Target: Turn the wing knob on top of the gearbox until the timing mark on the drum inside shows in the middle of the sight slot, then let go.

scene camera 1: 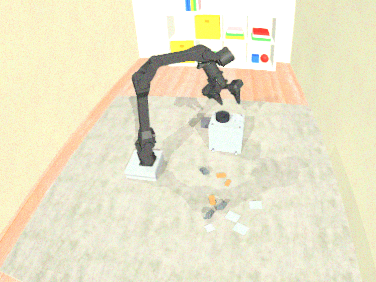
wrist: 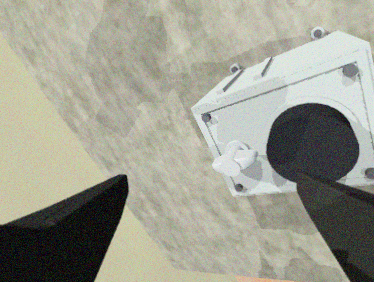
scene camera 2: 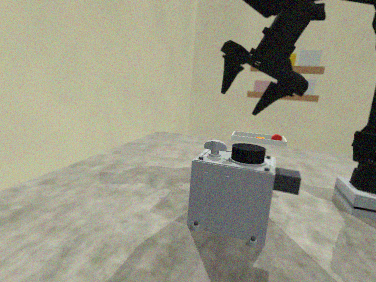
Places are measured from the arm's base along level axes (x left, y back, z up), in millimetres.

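Pixels of known places: gripper, fingertip midpoint: (scene camera 1: 230, 104) (wrist: 212, 181) (scene camera 2: 237, 103); arm's base, origin of the base link: (scene camera 1: 147, 161) (scene camera 2: 368, 189).
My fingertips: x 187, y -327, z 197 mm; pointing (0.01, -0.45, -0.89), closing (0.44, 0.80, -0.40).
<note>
Ahead of a thing's pixels: the offset from my fingertips to its top centre. "pt": to the spot under its first point.
The pale gearbox @[dx +42, dy +38, dz -73 mm] (scene camera 1: 226, 137) (scene camera 2: 230, 200) (wrist: 245, 125) stands upright on the mat. Its small white wing knob @[dx +41, dy -29, dz -73 mm] (scene camera 2: 215, 148) (wrist: 234, 159) is on top near one edge, beside a large black round cap @[pt dx +17, dy +36, dz -81 mm] (scene camera 1: 222, 117) (scene camera 2: 248, 154) (wrist: 312, 140). A dark block @[pt dx +24, dy +113, dz -120 mm] (scene camera 1: 205, 122) (scene camera 2: 287, 180) sticks out of one side. My gripper (scene camera 1: 230, 102) (scene camera 2: 239, 103) (wrist: 212, 181) is open and empty, tilted, above the gearbox and apart from the knob. In the wrist view one finger overlaps the cap's lower edge. I cannot make out the sight slot or the timing mark.
The arm's base (scene camera 1: 142, 170) stands left of the gearbox in the first scene view. Orange pieces @[dx -174, dy +12, dz -239 mm] (scene camera 1: 221, 175), grey pieces @[dx -172, dy +83, dz -217 mm] (scene camera 1: 204, 171) and pale tiles @[dx -376, dy -61, dz -243 mm] (scene camera 1: 232, 216) lie on the mat. A shallow tray (scene camera 2: 250, 140) with a red ball (scene camera 2: 277, 137) is behind the gearbox in the second scene view.
</note>
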